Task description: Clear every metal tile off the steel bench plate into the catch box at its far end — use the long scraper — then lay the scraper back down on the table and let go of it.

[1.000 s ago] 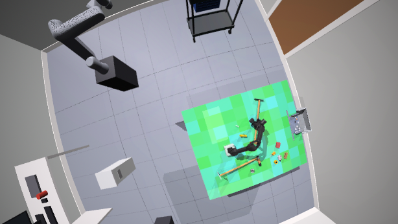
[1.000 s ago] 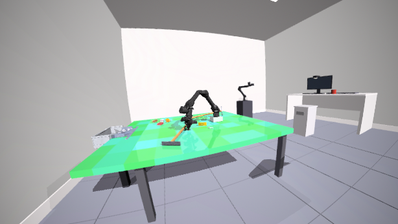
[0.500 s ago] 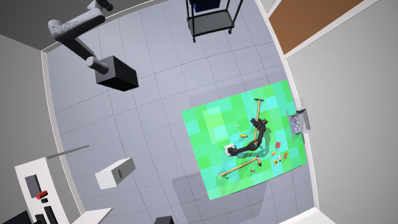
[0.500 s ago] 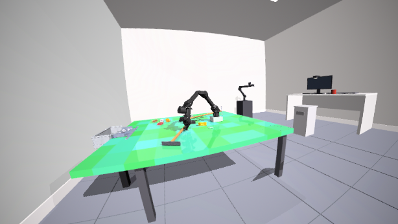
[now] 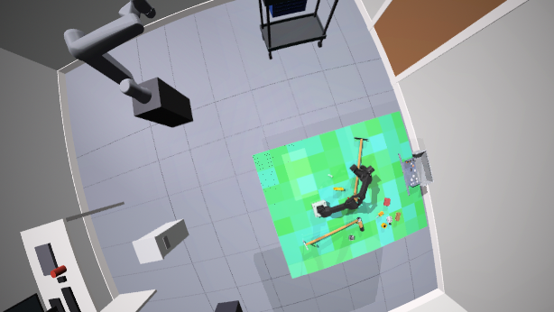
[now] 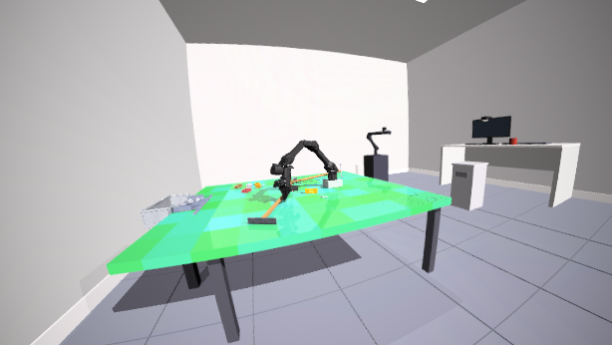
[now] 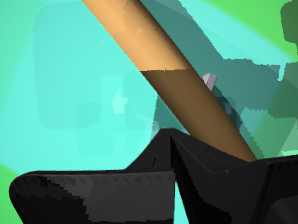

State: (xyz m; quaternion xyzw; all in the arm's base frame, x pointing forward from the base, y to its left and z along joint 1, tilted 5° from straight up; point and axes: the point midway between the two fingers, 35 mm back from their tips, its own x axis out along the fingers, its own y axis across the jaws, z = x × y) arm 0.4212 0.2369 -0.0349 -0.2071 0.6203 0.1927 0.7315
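Now: the long scraper 3 cm ahead of my gripper tip, 1 cm to the left of it and 5 cm above it. Round my gripper tip: red block: 27 cm ahead, 39 cm to the right; then red-handled tool: 12 cm behind, 28 cm to the right, 1 cm below; then yellow piece: 21 cm behind, 11 cm to the right, 2 cm above.
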